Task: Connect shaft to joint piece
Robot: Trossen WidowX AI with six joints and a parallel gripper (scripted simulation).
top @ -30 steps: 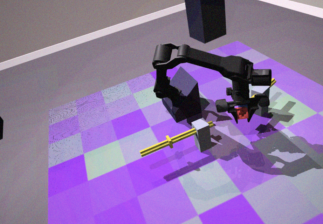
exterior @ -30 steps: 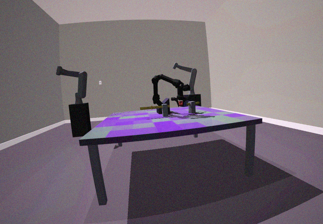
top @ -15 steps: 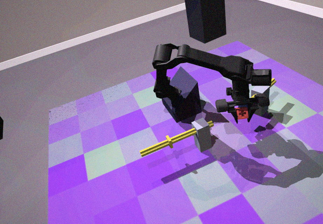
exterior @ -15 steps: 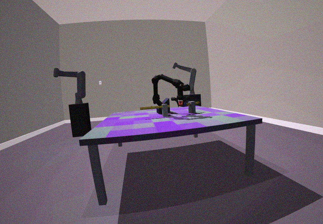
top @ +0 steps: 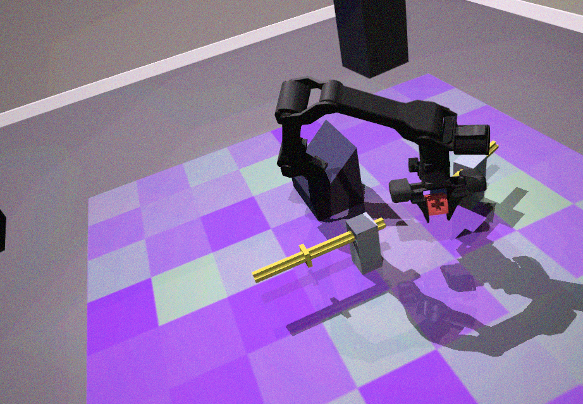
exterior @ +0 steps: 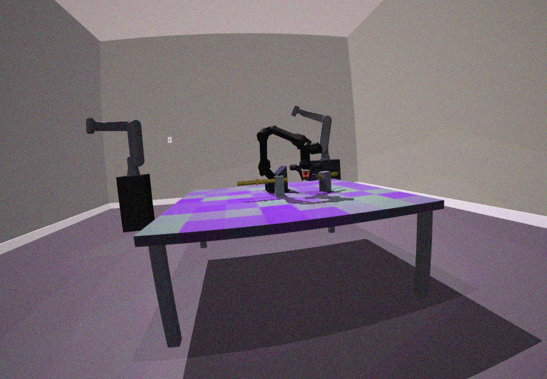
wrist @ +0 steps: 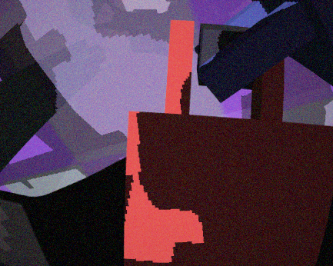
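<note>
The red square joint piece lies 30 mm above my gripper tip, 20 mm behind it and 10 mm to the left of it.
</note>
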